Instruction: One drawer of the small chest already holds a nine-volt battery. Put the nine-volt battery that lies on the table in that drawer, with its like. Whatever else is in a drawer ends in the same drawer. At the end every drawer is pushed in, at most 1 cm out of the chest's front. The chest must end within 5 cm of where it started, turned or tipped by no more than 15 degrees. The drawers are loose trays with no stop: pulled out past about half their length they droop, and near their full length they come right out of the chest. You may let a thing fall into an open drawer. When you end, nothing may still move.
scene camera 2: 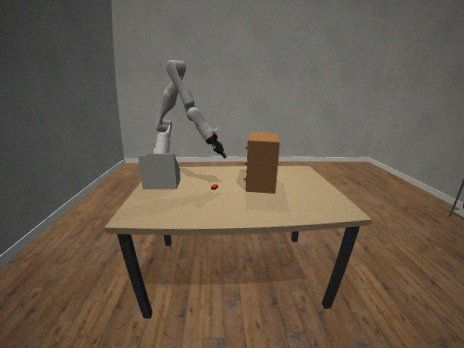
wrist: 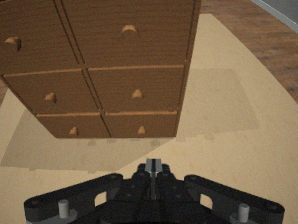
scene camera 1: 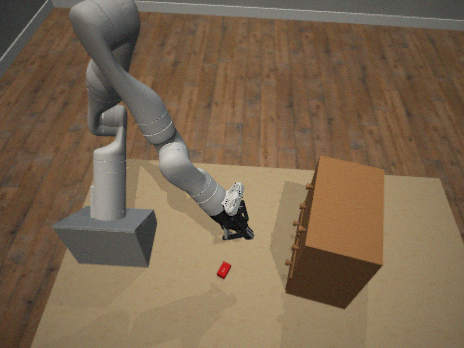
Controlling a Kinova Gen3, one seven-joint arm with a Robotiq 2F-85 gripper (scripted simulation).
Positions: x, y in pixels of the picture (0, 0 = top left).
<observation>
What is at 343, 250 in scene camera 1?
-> A wooden chest.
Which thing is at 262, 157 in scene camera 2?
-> A wooden chest.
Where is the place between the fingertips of my gripper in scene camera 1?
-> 251, 237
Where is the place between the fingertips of my gripper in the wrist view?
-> At 153, 168
</observation>
